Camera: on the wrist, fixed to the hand. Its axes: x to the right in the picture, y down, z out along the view.
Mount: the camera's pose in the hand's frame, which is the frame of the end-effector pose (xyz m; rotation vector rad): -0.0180 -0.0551 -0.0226 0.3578 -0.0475 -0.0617
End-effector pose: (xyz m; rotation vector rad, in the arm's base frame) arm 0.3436 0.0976 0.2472 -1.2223 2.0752 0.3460
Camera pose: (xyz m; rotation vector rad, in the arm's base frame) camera 0.3862 0.0686 0.2821 -1.0468 1.9494 -0.0264
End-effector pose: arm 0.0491 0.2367 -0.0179 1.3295 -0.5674 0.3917
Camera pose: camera 0.0699 0.2483 -0.0754 1.6993 -0.5091 0.4249
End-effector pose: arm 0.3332 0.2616 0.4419 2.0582 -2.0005 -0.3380
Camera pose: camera 0.3921 0.2814 0.4445 -2.2782 2.0980 0.0386
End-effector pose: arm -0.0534 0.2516 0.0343 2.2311 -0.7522 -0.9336
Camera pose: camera -0.0322 0.3072 0.0161 2.5603 -0.9381 -0.9438
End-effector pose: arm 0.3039 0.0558 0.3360 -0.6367 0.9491 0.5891
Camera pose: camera 0.3220 -0.0007 0.3547 -0.3289 0.9575 0.3650
